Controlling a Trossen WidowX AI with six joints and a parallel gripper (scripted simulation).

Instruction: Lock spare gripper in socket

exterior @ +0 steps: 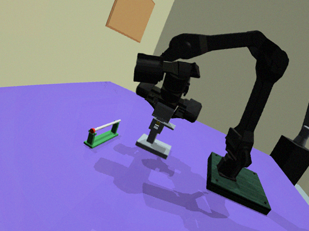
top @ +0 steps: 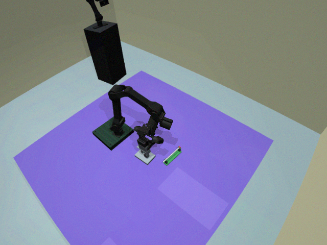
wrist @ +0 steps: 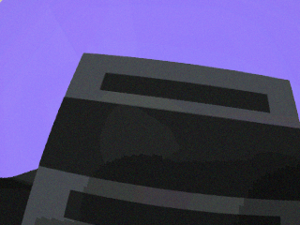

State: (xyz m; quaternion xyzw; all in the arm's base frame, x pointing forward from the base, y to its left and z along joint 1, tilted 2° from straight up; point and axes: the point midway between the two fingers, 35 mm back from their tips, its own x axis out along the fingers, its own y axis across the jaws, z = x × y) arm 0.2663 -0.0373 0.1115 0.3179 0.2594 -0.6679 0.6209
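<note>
The green cradle lies 140 mm ahead of my gripper tip, 100 mm to the left of it and 100 mm below it. Round my gripper tip: grey mount 70 mm below, 10 mm to the left, 10 mm behind; spare gripper 10 mm to the left, 10 mm above.
</note>
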